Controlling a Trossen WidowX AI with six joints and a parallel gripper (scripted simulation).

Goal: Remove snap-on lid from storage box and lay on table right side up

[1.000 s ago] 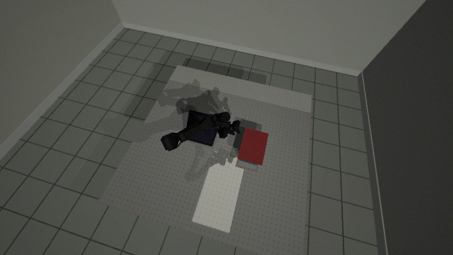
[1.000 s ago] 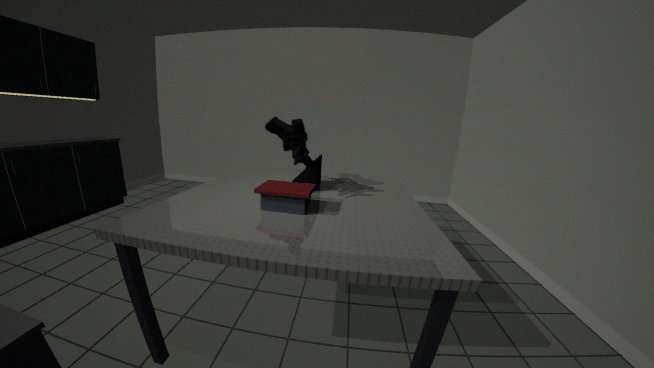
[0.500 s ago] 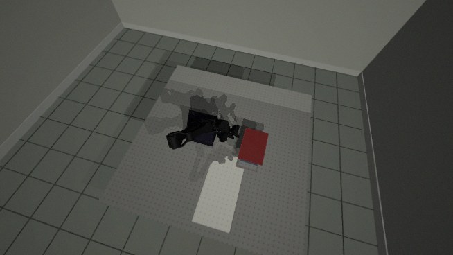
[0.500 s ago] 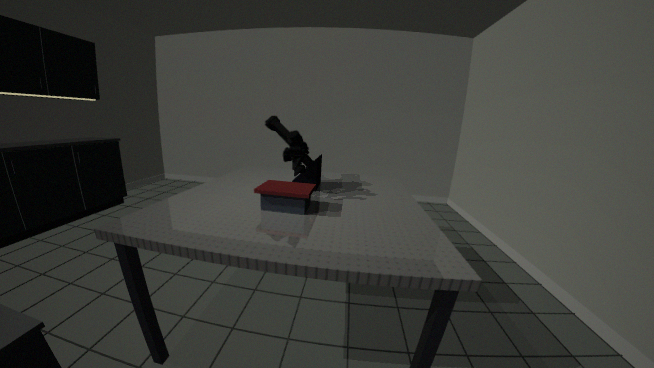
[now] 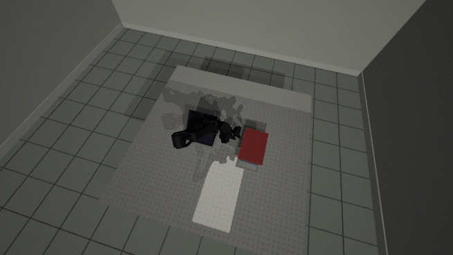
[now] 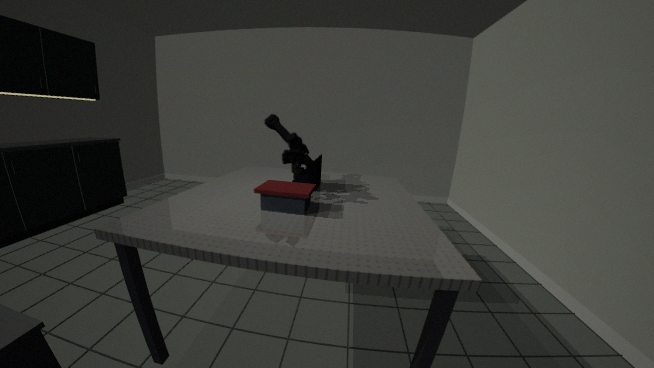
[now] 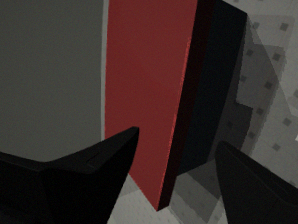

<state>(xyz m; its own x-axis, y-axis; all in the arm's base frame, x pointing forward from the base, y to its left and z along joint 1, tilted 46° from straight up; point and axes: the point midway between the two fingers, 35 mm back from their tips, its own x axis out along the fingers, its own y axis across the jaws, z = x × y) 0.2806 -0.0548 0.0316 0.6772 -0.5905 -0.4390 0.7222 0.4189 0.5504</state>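
Right now the red lid is 11 cm ahead of my gripper tip, 2 cm to the right of it and 3 cm below it. From my gripper tip the other things lie so: blue storage box: 11 cm ahead, 2 cm to the right, 8 cm below.
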